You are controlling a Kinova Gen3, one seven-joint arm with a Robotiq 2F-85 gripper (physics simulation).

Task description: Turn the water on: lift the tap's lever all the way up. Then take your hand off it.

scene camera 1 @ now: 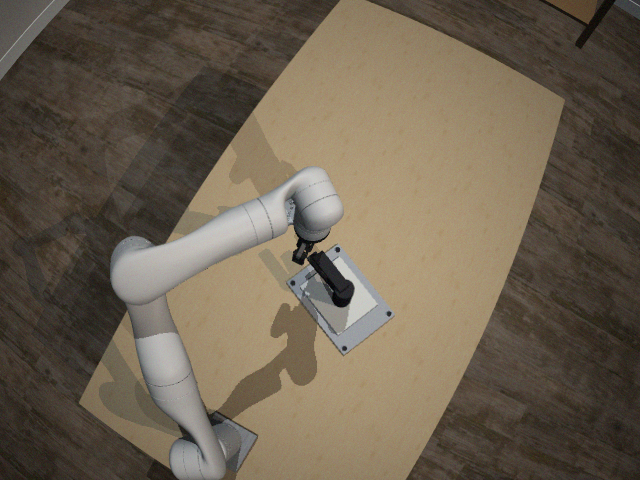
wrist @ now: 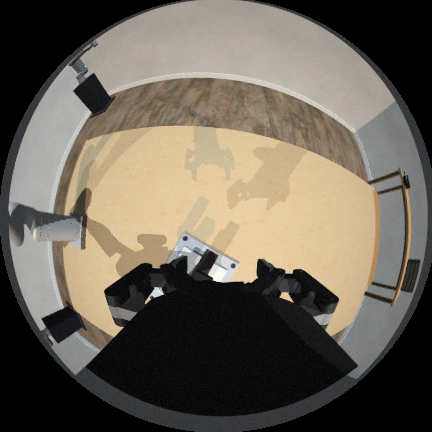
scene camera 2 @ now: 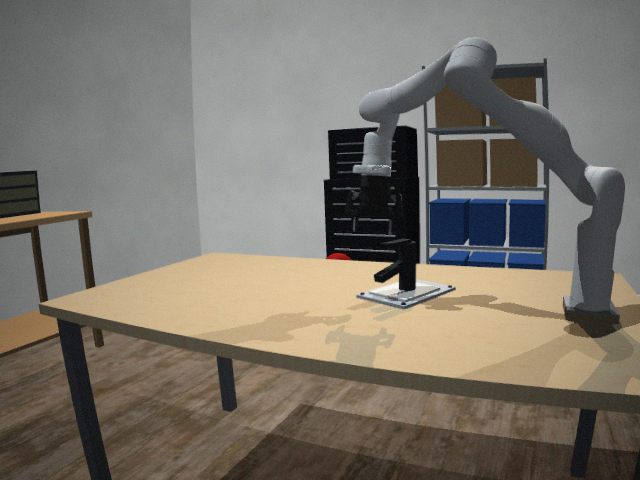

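Pixels of known places: gripper, between the fingertips: (wrist: 221, 265) (scene camera 2: 372, 233); arm's base, origin of its link: (scene camera 1: 224, 439) (wrist: 74, 228) (scene camera 2: 587, 305).
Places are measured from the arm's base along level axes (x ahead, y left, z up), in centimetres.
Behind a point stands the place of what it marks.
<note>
The black tap (scene camera 1: 342, 295) {x 46.0, y -10.6, z 12.5 cm} (scene camera 2: 407, 268) {x 47.2, y -8.0, z 5.6 cm} stands upright on a pale plate (scene camera 1: 369, 322) {x 45.1, y -19.6, z -1.4 cm} (scene camera 2: 445, 288) {x 37.4, y -14.9, z -1.4 cm}. Its spout (scene camera 2: 387, 270) {x 51.3, y -2.0, z 6.2 cm} points down to the left in scene camera 2. Its black lever (scene camera 1: 330, 275) {x 48.9, y -6.2, z 13.3 cm} (scene camera 2: 397, 241) {x 49.4, y -5.8, z 13.4 cm} (wrist: 206, 263) lies along the tap's top and looks close to level in scene camera 2; its exact tilt is hard to tell. My gripper (scene camera 1: 305, 253) (scene camera 2: 372, 231) {x 54.3, y 1.4, z 16.5 cm} (wrist: 221, 265) {x 54.3, y 1.4, z 16.5 cm} is open and empty. It hangs above the table beyond the lever's free end, with its fingertips a little above the lever in scene camera 2. In scene camera 1 the wrist partly hides the fingers.
The plate lies on the wooden table (scene camera 1: 439, 155) {x 98.5, y -18.9, z -2.2 cm} (scene camera 2: 206, 294) {x 104.3, y 6.2, z -2.2 cm}. The arm's base (scene camera 1: 240, 444) {x 1.4, y -4.4, z 2.3 cm} (scene camera 2: 590, 310) {x 0.2, y 4.6, z 0.1 cm} stands at the table's right in scene camera 2. A black drawer cabinet (scene camera 2: 336, 155), a shelf rack (scene camera 2: 545, 103) and a red object (scene camera 2: 338, 256) show behind the table.
</note>
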